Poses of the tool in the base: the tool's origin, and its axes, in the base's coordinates. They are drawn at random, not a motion.
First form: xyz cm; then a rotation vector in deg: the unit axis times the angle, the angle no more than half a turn.
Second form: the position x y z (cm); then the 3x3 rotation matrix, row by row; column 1 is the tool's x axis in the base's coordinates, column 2 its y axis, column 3 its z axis. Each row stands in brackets. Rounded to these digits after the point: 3 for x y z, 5 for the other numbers.
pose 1, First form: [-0.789 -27.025 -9.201 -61.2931 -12.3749 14.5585]
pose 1, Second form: [-0.789 -27.025 -9.201], [[0.94997 -0.10023 -0.29581], [0.30809 0.45618 0.83485], [0.05127 -0.88423 0.46424]]
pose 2, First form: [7.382 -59.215 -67.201 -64.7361 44.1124 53.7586]
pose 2, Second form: [7.382 -59.215 -67.201], [[0.41749 -0.90765 0.04333], [0.21969 0.14709 0.96442], [-0.88172 -0.39312 0.26081]]
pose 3, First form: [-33.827 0.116 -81.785 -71.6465 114.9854 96.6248]
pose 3, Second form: [-33.827 0.116 -81.785], [[-0.60643 -0.72315 -0.33060], [-0.45021 -0.03043 0.89240], [-0.65540 0.69002 -0.30711]]
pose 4, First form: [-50.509 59.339 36.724 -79.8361 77.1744 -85.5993]
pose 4, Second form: [-50.509 59.339 36.724], [[-0.19494 -0.16348 0.96710], [-0.94505 -0.23253 -0.22980], [0.26245 -0.95875 -0.10917]]
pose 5, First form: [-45.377 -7.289 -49.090 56.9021 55.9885 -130.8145]
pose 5, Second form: [-45.377 -7.289 -49.090], [[-0.63198 0.64102 -0.43553], [-0.12744 -0.64030 -0.75748], [-0.76443 -0.42321 0.48635]]
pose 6, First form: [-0.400 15.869 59.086 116.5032 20.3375 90.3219]
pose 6, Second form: [-0.400 15.869 59.086], [[0.28180 -0.11580 0.95246], [0.51285 -0.82081 -0.25152], [0.81091 0.55935 -0.17191]]
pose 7, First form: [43.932 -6.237 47.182 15.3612 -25.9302 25.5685]
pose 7, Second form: [43.932 -6.237 47.182], [[0.80590 -0.47000 -0.36003], [0.35340 0.86978 -0.34438], [0.47501 0.15030 0.86705]]
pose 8, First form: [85.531 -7.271 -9.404 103.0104 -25.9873 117.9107]
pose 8, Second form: [85.531 -7.271 -9.404], [[-0.11800 -0.47502 0.87203], [0.06443 -0.87997 -0.47063], [0.99092 0.00065 0.13444]]
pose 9, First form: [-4.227 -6.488 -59.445 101.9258 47.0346 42.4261]
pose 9, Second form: [-4.227 -6.488 -59.445], [[0.58207 0.19321 0.78985], [0.80552 -0.26963 -0.52767], [0.11102 0.94338 -0.31258]]
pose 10, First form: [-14.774 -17.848 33.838 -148.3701 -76.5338 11.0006]
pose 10, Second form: [-14.774 -17.848 33.838], [[0.57807 0.78697 -0.21569], [0.81586 -0.56217 0.13541], [-0.01469 -0.25425 -0.96703]]
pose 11, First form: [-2.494 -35.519 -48.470 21.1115 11.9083 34.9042]
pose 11, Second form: [-2.494 -35.519 -48.470], [[0.80217 -0.51829 0.29648], [0.59143 0.75797 -0.27514], [-0.08212 0.39606 0.91455]]
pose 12, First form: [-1.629 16.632 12.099 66.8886 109.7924 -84.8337]
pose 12, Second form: [-1.629 16.632 12.099], [[-0.54091 0.82900 -0.14206], [0.34664 0.06584 -0.93568], [-0.76633 -0.55536 -0.32298]]
